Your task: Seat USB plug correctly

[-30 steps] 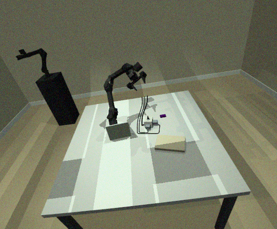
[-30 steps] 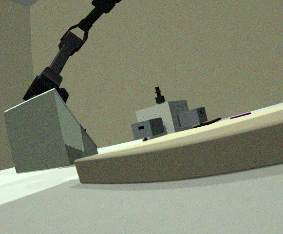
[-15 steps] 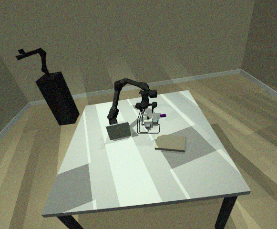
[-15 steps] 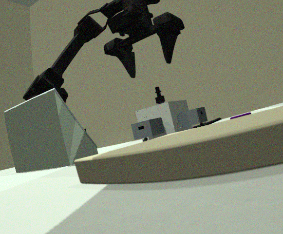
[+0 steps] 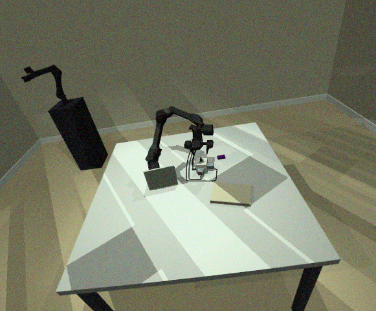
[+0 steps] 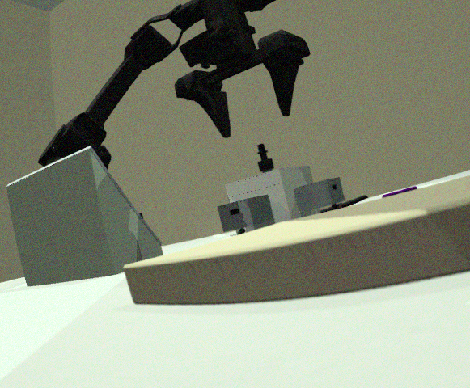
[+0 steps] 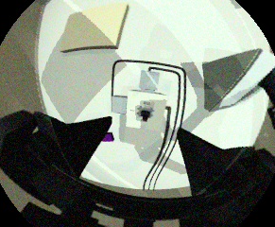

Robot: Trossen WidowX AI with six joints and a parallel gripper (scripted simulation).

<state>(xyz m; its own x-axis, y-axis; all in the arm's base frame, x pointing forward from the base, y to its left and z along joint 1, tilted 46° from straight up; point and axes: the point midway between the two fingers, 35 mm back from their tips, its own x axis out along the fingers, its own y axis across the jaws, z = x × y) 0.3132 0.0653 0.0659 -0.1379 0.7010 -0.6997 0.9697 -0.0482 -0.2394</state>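
Now: gripper tip 40 mm above the dark USB plug. The rest, counted from my gripper tip: flat cream slab 270 mm to the right, 160 mm ahead, 120 mm below; purple block 150 mm ahead, 130 mm below, 110 mm to the left.
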